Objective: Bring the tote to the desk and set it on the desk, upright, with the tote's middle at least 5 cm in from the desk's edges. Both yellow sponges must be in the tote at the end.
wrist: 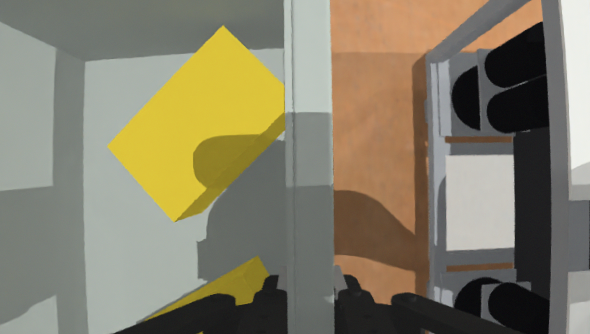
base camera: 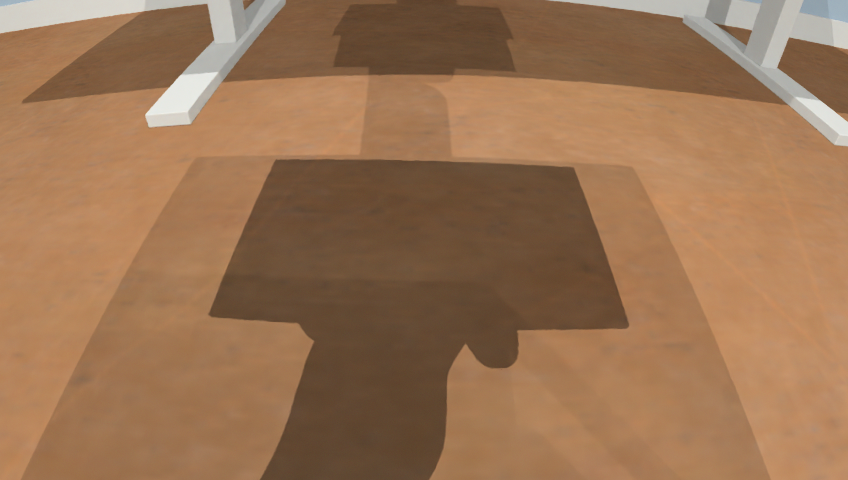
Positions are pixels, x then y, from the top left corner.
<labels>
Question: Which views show my gripper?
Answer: The wrist view only.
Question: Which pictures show the grey tote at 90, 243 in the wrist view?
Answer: The wrist view only.
</labels>
